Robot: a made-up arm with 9 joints. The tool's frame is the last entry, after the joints. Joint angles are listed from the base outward.
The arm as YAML. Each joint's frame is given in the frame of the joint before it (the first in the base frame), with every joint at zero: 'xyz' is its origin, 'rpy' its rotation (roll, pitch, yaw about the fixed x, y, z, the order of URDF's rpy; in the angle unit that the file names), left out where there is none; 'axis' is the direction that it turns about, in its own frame. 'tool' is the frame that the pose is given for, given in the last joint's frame.
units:
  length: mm
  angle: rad
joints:
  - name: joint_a
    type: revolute
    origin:
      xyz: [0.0, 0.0, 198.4]
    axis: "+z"
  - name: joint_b
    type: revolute
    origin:
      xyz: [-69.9, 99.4, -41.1]
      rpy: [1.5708, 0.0, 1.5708]
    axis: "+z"
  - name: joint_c
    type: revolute
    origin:
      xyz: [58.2, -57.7, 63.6]
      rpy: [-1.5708, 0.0, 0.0]
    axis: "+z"
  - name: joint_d
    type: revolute
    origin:
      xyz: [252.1, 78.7, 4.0]
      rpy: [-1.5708, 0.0, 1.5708]
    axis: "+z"
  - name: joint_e
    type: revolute
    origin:
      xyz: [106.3, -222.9, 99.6]
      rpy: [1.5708, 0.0, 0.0]
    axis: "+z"
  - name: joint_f
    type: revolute
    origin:
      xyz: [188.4, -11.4, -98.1]
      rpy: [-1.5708, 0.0, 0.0]
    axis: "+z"
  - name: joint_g
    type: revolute
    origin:
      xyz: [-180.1, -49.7, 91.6]
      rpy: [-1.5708, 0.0, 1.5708]
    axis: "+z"
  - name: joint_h
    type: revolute
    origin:
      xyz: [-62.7, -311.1, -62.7]
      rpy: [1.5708, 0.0, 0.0]
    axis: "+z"
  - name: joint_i
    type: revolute
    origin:
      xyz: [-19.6, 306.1, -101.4]
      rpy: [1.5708, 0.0, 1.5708]
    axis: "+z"
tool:
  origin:
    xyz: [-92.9, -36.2, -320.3]
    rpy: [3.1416, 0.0, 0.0]
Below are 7 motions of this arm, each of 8 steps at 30 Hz.
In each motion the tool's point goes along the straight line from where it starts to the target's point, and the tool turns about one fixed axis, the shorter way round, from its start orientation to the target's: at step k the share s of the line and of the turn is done. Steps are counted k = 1, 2, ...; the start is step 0. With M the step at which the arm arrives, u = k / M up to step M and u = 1 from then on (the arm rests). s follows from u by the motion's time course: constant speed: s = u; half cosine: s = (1 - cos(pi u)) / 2; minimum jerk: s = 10 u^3 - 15 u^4 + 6 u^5.
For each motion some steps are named. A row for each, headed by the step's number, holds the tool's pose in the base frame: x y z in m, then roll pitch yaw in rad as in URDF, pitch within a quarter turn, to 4 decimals.
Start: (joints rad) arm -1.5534 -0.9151 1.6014 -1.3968 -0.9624 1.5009 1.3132 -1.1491 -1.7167
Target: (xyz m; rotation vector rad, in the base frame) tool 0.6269 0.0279 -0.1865 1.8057 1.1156 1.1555
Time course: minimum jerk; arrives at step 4
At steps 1, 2, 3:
1: 0.6105 0.0353 -0.2010 1.9720 -0.3621 1.2630
2: 0.6177 0.0321 -0.1946 1.9608 -0.3456 1.2921
3: 0.6250 0.0288 -0.1882 1.9503 -0.3287 1.3208

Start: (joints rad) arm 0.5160 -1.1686 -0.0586 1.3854 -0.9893 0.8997 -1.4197 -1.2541 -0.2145
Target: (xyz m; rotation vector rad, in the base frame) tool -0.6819 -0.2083 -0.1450 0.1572 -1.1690 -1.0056
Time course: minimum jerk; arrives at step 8
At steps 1, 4, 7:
1: -0.6895 -0.3618 -0.1262 0.8765 -0.6597 -1.2634
4: -0.6858 -0.2863 -0.1354 0.8978 -0.7108 -1.3898
7: -0.6820 -0.2108 -0.1447 0.9288 -0.7594 -1.5236

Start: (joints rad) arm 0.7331 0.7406 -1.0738 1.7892 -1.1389 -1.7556 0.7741 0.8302 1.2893
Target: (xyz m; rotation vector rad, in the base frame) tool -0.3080 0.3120 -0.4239 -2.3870 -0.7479 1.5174
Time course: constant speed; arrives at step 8
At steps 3, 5, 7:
3: -0.3620 0.2489 -0.3541 -2.0193 0.9738 1.4803
5: -0.3404 0.2741 -0.3820 -2.1693 0.9553 1.2754
7: -0.3188 0.2994 -0.4099 -2.3048 0.9203 1.0845

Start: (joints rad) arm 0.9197 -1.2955 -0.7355 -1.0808 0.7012 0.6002 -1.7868 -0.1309 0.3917
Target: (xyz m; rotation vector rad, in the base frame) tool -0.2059 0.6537 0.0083 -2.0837 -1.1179 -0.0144
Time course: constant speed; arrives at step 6
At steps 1, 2, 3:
1: -0.1670 0.6587 0.0110 -2.4826 -0.3946 0.8267
2: -0.1748 0.6577 0.0104 -2.4725 -0.3851 0.8321
3: -0.1826 0.6567 0.0099 -2.4623 -0.3757 0.8377

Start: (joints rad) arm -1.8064 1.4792 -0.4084 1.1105 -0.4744 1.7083 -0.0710 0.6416 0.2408
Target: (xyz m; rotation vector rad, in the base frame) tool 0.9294 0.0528 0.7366 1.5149 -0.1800 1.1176
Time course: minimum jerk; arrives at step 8
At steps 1, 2, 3, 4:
1: 0.9648 0.1973 0.6594 1.4309 -0.4942 0.8935
2: 0.9617 0.1844 0.6662 1.4230 -0.5203 0.8781
3: 0.9555 0.1592 0.6797 1.4084 -0.5720 0.8480
4: 0.9474 0.1262 0.6973 1.3914 -0.6402 0.8083

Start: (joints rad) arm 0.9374 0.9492 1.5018 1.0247 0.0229 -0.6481 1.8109 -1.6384 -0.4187
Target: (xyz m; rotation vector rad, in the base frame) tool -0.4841 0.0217 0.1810 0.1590 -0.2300 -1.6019
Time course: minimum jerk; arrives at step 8
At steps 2, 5, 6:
2: -0.4665 -0.0085 0.2006 0.2058 -0.1092 -1.5967
5: -0.4787 0.0124 0.1870 0.2348 -0.0611 -1.6104
6: -0.4821 0.0182 0.1833 0.2426 -0.0477 -1.6140

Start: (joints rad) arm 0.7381 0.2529 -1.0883 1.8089 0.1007 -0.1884 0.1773 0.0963 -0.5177
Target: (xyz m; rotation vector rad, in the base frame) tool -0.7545 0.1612 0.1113 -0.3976 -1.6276 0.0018
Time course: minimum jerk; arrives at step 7
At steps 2, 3, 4, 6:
2: -0.7280 0.1264 0.1995 -1.4601 -1.1299 1.2791
3: -0.7349 0.1355 0.1765 -1.5531 -1.1831 1.3536
4: -0.7431 0.1462 0.1492 -1.6964 -1.2416 1.4752
6: -0.7538 0.1603 0.1137 -1.9636 -1.3051 1.7144

